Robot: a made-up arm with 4 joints. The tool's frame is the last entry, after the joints. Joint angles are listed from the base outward. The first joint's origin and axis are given. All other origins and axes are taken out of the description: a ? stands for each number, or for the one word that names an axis. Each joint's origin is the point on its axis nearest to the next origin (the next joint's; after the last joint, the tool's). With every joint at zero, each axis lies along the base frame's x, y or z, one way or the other. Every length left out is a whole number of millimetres.
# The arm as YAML. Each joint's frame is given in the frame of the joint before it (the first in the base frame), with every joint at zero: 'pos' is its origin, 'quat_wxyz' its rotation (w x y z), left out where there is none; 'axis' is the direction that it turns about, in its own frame. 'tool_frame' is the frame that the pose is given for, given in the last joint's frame.
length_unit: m
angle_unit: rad
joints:
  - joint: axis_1
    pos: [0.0, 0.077, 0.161]
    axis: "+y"
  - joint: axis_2
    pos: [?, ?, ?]
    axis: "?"
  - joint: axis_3
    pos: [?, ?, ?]
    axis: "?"
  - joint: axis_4
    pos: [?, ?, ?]
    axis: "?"
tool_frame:
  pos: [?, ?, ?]
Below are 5 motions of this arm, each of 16 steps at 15 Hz.
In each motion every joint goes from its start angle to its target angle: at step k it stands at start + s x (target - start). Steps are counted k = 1, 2, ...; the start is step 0. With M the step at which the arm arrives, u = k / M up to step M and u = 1 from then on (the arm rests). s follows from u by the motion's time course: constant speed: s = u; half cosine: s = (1 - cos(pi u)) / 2; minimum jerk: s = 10 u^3 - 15 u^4 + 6 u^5.
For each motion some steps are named. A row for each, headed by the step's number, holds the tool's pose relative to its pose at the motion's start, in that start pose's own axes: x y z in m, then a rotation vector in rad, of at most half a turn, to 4 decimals.
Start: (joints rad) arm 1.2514 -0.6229 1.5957 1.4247
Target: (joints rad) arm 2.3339 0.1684 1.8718 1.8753
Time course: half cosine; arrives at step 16
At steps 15, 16:
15: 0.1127 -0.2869 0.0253 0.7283 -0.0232 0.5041
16: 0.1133 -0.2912 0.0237 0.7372 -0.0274 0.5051

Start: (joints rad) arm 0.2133 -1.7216 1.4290 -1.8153
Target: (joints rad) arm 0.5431 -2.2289 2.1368 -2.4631
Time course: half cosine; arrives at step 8
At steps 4, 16:
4: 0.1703 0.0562 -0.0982 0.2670 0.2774 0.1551
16: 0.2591 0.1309 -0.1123 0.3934 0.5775 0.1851

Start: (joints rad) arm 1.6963 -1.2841 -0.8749 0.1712
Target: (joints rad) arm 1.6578 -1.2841 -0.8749 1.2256
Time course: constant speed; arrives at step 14
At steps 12, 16:
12: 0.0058 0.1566 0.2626 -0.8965 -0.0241 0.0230
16: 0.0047 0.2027 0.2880 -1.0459 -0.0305 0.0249

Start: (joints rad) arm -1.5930 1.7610 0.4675 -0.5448
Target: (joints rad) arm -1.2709 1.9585 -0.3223 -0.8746
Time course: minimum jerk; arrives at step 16
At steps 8, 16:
8: -0.0788 -0.0867 0.0040 0.0588 -0.1482 -0.1864
16: -0.1167 -0.1677 0.0125 0.1203 -0.3698 -0.3111

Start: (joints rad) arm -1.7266 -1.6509 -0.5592 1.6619
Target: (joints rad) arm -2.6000 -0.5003 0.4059 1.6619
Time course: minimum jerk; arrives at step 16
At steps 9, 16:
9: -0.0459 0.1596 -0.1861 -0.6556 -1.0618 -0.4346
16: 0.0747 0.2263 -0.3334 -1.1512 -1.5907 -0.7235

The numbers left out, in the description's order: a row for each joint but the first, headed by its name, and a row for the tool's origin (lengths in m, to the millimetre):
axis_2: xyz -0.241 0.0 0.017, axis -x
axis_3: xyz 0.0 0.102 -0.405, axis +z
axis_4: xyz 0.076 0.083 0.0, axis -x
tool: xyz 0.0 -0.354 0.033

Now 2 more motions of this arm.
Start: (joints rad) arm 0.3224 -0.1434 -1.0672 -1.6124
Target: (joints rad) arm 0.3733 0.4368 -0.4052 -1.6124
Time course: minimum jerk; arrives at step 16
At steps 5, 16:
5: 0.0581 -0.0012 0.0358 -0.0635 0.1216 0.0785
16: 0.3091 0.0692 0.2074 -0.4727 0.6648 0.3308

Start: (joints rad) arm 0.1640 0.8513 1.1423 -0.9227
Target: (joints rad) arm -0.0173 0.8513 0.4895 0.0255
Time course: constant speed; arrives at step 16
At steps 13, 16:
13: -0.1346 0.1052 0.2595 -0.8188 -0.3936 -0.5334
16: -0.1642 0.1631 0.2822 -0.9853 -0.4361 -0.7038

